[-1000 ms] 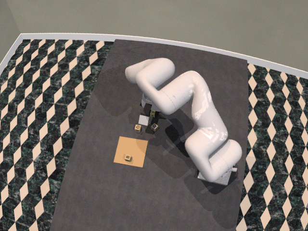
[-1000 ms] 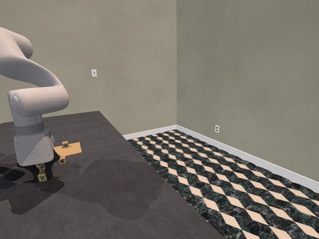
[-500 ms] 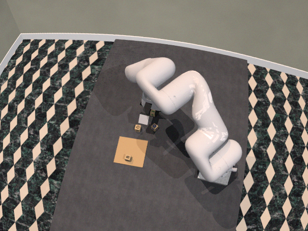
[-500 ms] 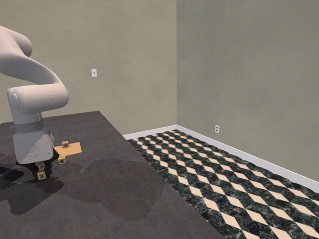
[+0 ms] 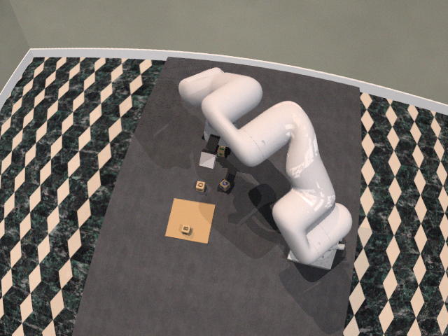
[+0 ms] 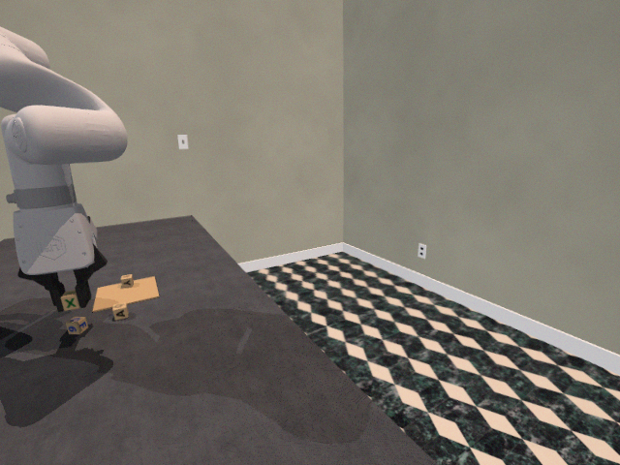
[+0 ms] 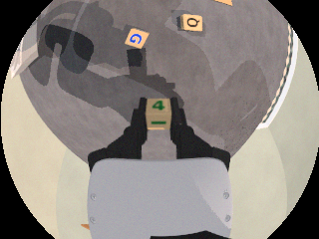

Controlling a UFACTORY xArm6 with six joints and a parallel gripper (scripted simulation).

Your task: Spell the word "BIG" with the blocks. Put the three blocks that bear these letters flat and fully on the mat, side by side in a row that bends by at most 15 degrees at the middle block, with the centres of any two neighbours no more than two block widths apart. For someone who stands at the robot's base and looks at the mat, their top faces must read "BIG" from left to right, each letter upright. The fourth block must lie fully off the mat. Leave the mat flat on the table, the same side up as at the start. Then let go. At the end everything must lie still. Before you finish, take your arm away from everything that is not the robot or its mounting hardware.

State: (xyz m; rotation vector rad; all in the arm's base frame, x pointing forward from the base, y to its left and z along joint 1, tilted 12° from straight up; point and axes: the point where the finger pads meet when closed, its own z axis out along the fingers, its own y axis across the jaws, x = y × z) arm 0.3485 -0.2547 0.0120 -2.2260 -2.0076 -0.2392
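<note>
The tan mat is 6 cm ahead of my hand, 22 cm to the left of it and 10 cm below it. Round my hand: B block 7 cm ahead, 26 cm to the left, 9 cm below; then G block 2 cm behind, 8 cm to the left, 9 cm below.
</note>
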